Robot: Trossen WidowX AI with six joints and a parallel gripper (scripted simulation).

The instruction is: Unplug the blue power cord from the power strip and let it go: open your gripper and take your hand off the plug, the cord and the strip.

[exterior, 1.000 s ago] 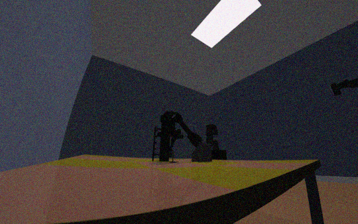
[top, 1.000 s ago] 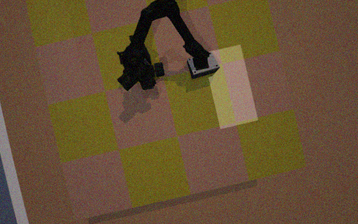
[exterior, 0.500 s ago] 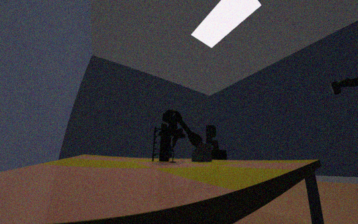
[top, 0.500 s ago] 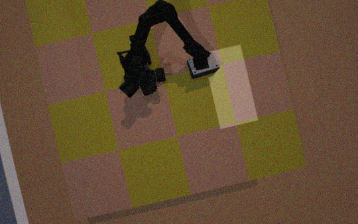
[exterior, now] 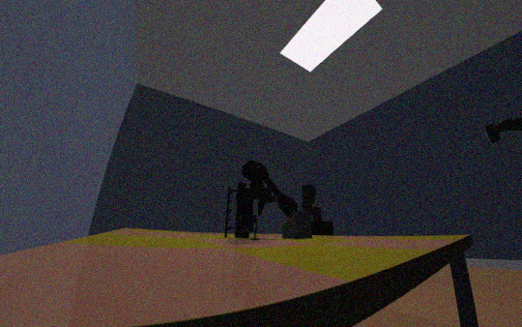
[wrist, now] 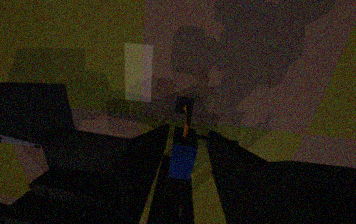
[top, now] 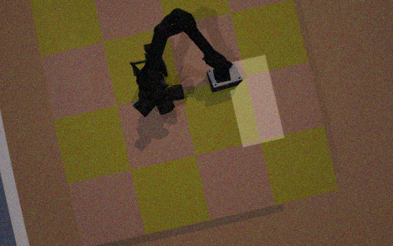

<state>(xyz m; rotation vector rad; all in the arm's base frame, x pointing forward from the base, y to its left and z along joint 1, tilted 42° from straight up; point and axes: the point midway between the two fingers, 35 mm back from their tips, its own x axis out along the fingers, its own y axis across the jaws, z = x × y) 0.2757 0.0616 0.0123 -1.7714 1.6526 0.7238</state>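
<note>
Right now the blue plug is 50 mm to the right of my gripper tip.
</note>
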